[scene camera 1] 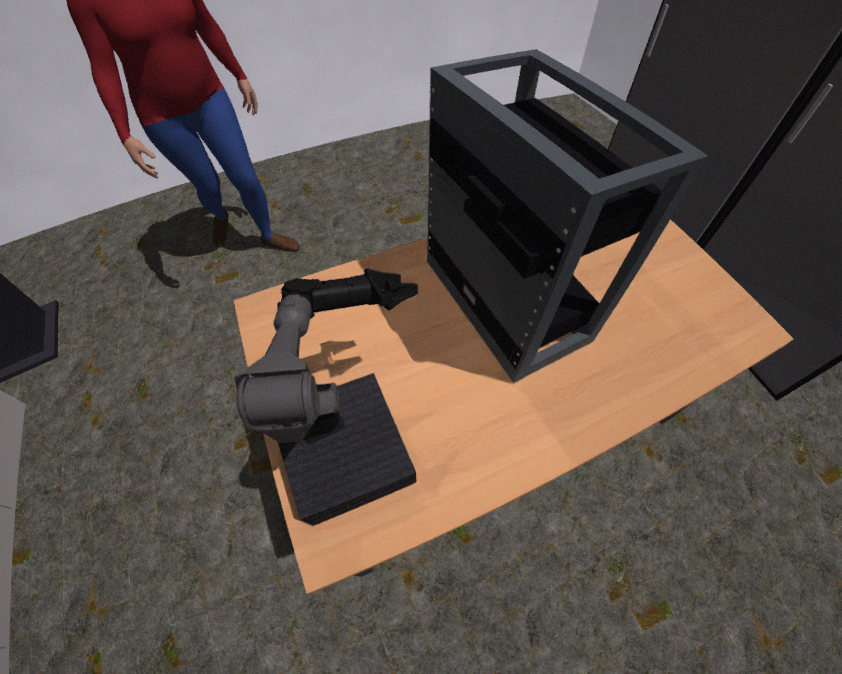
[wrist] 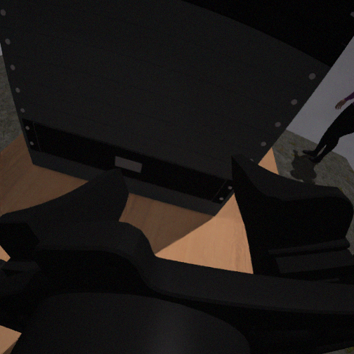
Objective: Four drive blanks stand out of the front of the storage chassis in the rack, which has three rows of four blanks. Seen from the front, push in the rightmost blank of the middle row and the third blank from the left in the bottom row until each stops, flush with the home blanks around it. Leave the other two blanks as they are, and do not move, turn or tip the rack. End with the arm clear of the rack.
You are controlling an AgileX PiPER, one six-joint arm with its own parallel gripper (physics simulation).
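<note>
The rack (scene camera 1: 640,253) (wrist: 170,197) stands upright on the table. The black storage chassis (scene camera 1: 449,158) (wrist: 300,30) is in its front, above a plain dark panel. In the scene view, dark blocks (scene camera 1: 484,198) (scene camera 1: 530,247) stand out of the chassis front; the separate blanks and their rows are too dark to tell apart. In the wrist view the chassis is a black area at the top right, and no blanks can be made out. My gripper (scene camera 1: 406,286) (wrist: 175,175) is open and empty, in front of the rack, apart from it, above the table and lower than the chassis.
A black panel with a light label (scene camera 1: 469,293) (wrist: 128,164) is low in the rack. The arm's base stands by a dark ribbed slab (scene camera 1: 351,449) on the wooden table (scene camera 1: 491,428). A person (scene camera 1: 172,70) stands beyond the table, and dark cabinets (scene camera 1: 730,91) are behind the rack.
</note>
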